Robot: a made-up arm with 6 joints. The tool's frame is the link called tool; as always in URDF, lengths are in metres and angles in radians. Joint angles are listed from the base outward.
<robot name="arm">
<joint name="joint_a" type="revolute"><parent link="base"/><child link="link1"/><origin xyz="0 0 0.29"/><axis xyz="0 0 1"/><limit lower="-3.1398" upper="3.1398"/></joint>
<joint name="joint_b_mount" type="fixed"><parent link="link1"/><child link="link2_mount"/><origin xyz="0 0 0"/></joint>
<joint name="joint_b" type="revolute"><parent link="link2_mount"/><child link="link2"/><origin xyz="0 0 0"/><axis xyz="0 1 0"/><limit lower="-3.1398" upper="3.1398"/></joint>
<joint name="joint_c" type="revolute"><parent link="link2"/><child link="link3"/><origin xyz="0 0 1.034"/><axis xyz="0 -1 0"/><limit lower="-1.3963" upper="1.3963"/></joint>
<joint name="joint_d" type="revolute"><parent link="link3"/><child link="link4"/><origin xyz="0 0 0"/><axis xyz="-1 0 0"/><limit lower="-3.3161" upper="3.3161"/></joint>
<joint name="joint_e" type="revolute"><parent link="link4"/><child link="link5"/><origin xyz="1.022 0 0"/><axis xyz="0 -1 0"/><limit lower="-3.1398" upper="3.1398"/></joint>
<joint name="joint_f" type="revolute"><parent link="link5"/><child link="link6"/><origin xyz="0 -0.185 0"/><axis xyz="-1 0 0"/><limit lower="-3.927" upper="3.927"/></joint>
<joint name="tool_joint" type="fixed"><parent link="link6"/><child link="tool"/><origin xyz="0 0 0"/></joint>
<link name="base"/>
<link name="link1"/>
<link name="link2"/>
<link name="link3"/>
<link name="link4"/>
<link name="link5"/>
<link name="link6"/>
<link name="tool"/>
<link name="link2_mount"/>
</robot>
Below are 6 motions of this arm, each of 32 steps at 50 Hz.
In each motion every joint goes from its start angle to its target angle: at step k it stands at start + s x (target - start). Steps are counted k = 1, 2, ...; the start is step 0. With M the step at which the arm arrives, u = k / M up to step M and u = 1 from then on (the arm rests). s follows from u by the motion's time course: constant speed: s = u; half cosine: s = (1 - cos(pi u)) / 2; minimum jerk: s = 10 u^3 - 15 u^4 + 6 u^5.
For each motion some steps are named. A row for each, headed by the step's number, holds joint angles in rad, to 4 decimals.
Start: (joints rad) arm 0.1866 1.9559 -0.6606 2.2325 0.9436 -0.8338
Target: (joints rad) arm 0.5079 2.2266 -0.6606 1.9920 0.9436 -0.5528
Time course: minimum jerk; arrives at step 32
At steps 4, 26, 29, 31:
4: 0.1918 1.9602 -0.6606 2.2286 0.9436 -0.8293
26: 0.4922 2.2134 -0.6606 2.0037 0.9436 -0.5665
29: 0.5056 2.2247 -0.6606 1.9937 0.9436 -0.5548
31: 0.5078 2.2265 -0.6606 1.9921 0.9436 -0.5529

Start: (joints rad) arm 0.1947 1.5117 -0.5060 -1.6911 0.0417 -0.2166
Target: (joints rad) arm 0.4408 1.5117 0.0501 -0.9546 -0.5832 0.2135
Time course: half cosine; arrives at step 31
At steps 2, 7, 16, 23, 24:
2: 0.1972 1.5117 -0.5003 -1.6836 0.0353 -0.2122
7: 0.2244 1.5117 -0.4389 -1.6023 -0.0337 -0.1647
16: 0.3240 1.5117 -0.2139 -1.3042 -0.2866 0.0093
23: 0.4025 1.5117 -0.0364 -1.0691 -0.4860 0.1466
24: 0.4111 1.5117 -0.0170 -1.0434 -0.5078 0.1616

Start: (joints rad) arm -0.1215 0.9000 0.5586 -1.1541 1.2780 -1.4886
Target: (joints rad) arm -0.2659 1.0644 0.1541 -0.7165 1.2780 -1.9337
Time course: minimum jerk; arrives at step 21
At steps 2, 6, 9, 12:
2: -0.1226 0.9012 0.5556 -1.1508 1.2780 -1.4919
6: -0.1424 0.9238 0.5001 -1.0908 1.2780 -1.5530
9: -0.1746 0.9605 0.4098 -0.9931 1.2780 -1.6523
12: -0.2128 1.0039 0.3029 -0.8775 1.2780 -1.7700

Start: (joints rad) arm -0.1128 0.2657 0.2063 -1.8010 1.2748 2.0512
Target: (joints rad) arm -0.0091 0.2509 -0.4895 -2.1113 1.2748 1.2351
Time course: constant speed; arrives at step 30
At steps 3, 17, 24, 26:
3: -0.1024 0.2642 0.1367 -1.8320 1.2748 1.9696
17: -0.0540 0.2573 -0.1880 -1.9768 1.2748 1.5887
24: -0.0298 0.2539 -0.3503 -2.0492 1.2748 1.3983
26: -0.0229 0.2529 -0.3967 -2.0699 1.2748 1.3439

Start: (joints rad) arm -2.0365 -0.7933 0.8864 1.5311 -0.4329 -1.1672
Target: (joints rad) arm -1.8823 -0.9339 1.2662 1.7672 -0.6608 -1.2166
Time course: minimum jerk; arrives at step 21
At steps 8, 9, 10, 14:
8: -1.9925 -0.8334 0.9947 1.5984 -0.4979 -1.1813
9: -1.9798 -0.8450 1.0261 1.6180 -0.5167 -1.1854
10: -1.9663 -0.8573 1.0594 1.6386 -0.5367 -1.1897
14: -1.9147 -0.9044 1.1865 1.7176 -0.6130 -1.2062

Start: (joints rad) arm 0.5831 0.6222 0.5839 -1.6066 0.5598 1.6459
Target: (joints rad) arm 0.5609 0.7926 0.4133 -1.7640 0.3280 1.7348
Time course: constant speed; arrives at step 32
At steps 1, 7, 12, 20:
1: 0.5824 0.6275 0.5786 -1.6115 0.5526 1.6487
7: 0.5782 0.6595 0.5466 -1.6410 0.5091 1.6653
12: 0.5748 0.6861 0.5199 -1.6656 0.4729 1.6792
20: 0.5692 0.7287 0.4773 -1.7050 0.4149 1.7015

